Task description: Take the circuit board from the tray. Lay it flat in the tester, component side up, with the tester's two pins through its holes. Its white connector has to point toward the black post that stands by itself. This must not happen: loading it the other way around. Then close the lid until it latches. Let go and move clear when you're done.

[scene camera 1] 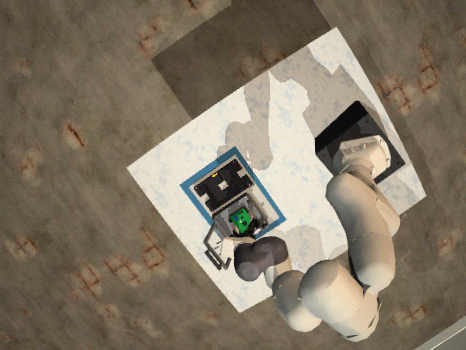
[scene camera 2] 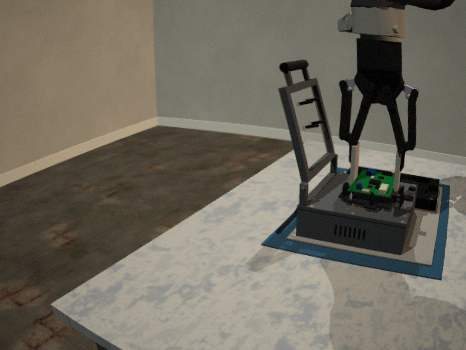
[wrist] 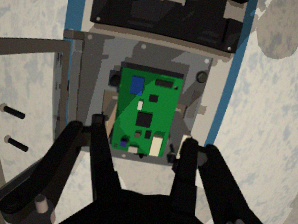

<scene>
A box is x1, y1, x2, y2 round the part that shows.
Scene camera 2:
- my gripper: [339, 38, 418, 191]
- green circuit board: [347, 168, 393, 197]
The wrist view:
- my gripper: [0, 99, 262, 223]
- green circuit board: [111, 67, 182, 156]
</scene>
